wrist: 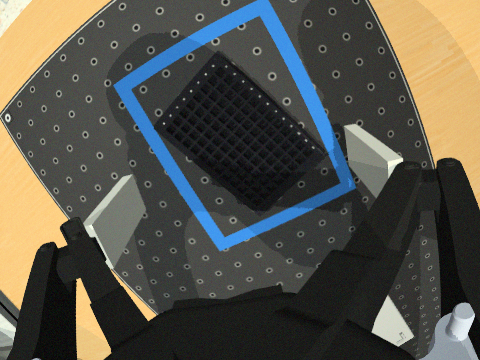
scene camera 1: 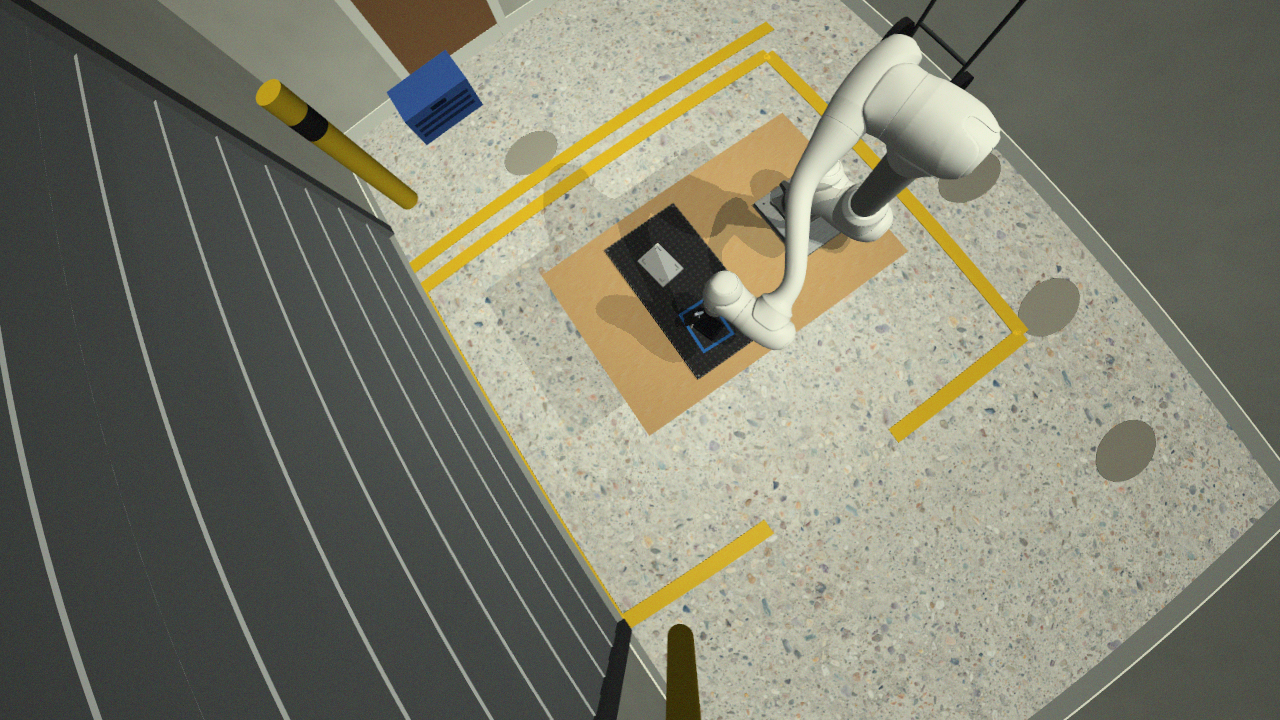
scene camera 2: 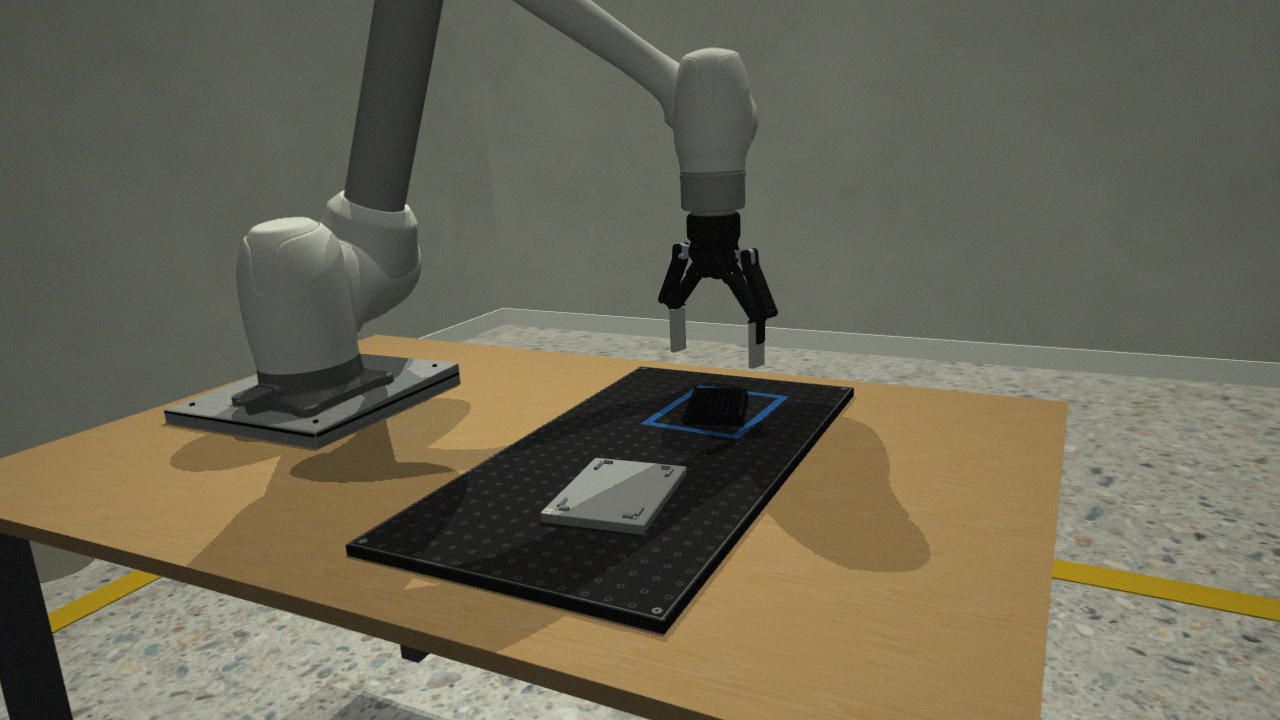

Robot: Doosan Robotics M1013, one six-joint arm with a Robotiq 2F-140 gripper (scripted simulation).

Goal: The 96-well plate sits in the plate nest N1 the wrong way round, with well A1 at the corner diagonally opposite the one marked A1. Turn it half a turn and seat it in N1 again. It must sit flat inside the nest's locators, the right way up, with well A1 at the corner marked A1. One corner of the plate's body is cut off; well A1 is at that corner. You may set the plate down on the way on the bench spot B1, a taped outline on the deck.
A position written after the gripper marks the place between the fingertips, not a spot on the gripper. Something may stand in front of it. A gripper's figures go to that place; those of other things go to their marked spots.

Scene:
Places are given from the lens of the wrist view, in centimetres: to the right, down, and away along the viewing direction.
gripper (wrist: 239, 169): 0, 0, 20
black 96-well plate (wrist: 245, 166): 1, -1, 27
grey plate nest N1 (wrist: 389, 323): 21, 20, 35
The marked spots on the grey plate nest N1 and the black 96-well plate are 30 cm apart.

